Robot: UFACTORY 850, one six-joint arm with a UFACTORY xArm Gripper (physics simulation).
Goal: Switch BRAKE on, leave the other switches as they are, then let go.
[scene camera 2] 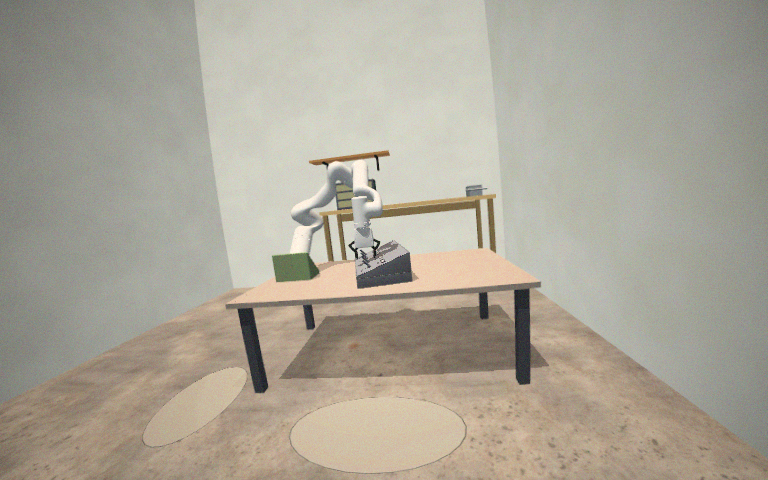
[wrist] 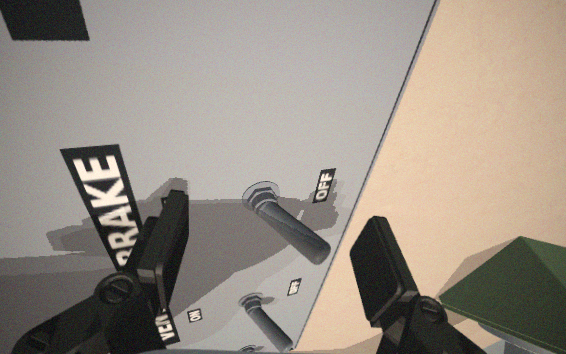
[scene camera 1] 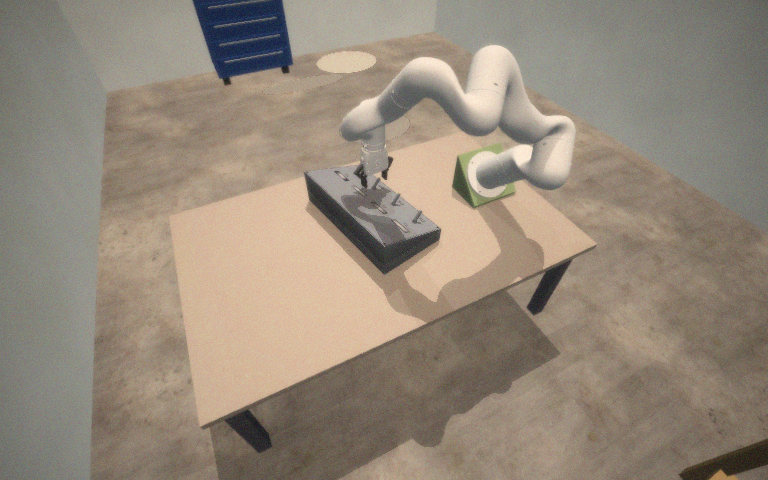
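Note:
The sloped grey switch box stands on the table. In the wrist view, the BRAKE label is partly behind the left finger. The BRAKE lever leans toward its OFF label; its ON label does not show. My gripper is open, its fingers on either side of the BRAKE lever, with gaps on both sides. A neighbouring lever also leans to its OFF side, by a partly hidden label. In scene camera 1, two further levers stand along the box.
A green wedge carries the arm's base on the table. Behind are a blue drawer cabinet and a wooden bench with a grey pot on it.

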